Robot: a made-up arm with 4 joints.
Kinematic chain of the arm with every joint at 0, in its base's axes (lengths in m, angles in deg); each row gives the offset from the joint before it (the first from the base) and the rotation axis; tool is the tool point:
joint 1: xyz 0 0 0.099 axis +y
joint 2: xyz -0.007 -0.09 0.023 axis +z
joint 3: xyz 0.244 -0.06 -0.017 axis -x
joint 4: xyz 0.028 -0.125 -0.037 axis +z
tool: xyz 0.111 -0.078 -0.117
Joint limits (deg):
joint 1: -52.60..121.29
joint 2: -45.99..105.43
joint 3: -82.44..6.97
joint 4: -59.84..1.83
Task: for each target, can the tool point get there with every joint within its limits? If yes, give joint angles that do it. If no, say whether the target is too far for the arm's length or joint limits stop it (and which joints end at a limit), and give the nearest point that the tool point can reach.
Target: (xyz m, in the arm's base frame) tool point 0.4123 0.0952 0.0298
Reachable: yes | joints -28.96 51.97 -38.21 -18.86
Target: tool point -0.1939 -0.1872 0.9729
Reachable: no: too far | nearest point -0.1637 0.1454 0.3537 | short by 0.704 m
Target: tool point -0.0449 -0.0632 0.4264
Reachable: no: joint limits stop it (at a limit: joint 1, joint 2, joint 3, joint 4) | nearest point -0.1637 0.1454 0.3537 | short by 0.251 m
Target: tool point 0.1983 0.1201 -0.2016
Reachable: yes | joints 2.17 50.14 -64.58 -42.96
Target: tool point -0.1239 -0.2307 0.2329
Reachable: no: joint limits stop it (at a limit: joint 1, joint 2, joint 4) | nearest point -0.2643 -0.3933 0.1968 | short by 0.218 m
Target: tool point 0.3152 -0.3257 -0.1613
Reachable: yes | joints 14.00 6.72 -7.10 -22.01
